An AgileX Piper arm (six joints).
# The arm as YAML. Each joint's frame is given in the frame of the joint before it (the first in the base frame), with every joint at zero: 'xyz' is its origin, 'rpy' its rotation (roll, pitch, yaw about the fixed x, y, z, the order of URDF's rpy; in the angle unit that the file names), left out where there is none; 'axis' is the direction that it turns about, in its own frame. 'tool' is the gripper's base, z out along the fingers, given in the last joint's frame.
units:
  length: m
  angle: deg
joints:
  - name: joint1
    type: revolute
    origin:
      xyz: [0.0, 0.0, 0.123]
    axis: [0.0, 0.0, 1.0]
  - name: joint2
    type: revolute
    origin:
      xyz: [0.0, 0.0, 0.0]
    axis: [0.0, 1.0, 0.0]
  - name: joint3
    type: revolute
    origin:
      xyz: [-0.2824, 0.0, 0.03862]
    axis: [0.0, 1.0, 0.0]
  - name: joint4
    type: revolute
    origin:
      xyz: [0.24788, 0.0, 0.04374]
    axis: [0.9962, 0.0, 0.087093]
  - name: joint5
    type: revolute
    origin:
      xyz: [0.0, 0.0, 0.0]
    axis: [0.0, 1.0, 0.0]
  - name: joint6
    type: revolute
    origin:
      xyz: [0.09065, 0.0, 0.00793]
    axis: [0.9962, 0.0, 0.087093]
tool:
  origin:
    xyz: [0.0, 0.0, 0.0]
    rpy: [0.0, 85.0, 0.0]
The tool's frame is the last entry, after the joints.
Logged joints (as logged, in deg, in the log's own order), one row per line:
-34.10, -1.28, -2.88, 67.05, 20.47, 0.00
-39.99, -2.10, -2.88, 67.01, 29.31, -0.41
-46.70, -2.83, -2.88, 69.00, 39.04, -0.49
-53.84, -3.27, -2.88, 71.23, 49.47, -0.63
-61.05, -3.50, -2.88, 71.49, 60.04, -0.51
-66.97, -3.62, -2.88, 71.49, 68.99, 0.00
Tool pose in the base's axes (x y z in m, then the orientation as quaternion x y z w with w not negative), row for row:
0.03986, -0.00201, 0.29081, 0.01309, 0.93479, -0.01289, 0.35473
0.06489, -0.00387, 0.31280, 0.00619, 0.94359, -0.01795, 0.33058
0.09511, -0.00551, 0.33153, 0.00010, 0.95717, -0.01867, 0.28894
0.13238, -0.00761, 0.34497, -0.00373, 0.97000, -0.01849, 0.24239
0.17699, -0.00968, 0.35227, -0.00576, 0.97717, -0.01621, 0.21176
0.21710, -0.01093, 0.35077, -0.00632, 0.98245, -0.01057, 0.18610
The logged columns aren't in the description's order. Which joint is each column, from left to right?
Columns, left to right: joint3, joint6, joint1, joint5, joint2, joint4.
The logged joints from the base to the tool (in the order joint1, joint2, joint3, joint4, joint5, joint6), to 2 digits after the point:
-2.88, 20.47, -34.10, 0.00, 67.05, -1.28
-2.88, 29.31, -39.99, -0.41, 67.01, -2.10
-2.88, 39.04, -46.70, -0.49, 69.00, -2.83
-2.88, 49.47, -53.84, -0.63, 71.23, -3.27
-2.88, 60.04, -61.05, -0.51, 71.49, -3.50
-2.88, 68.99, -66.97, 0.00, 71.49, -3.62

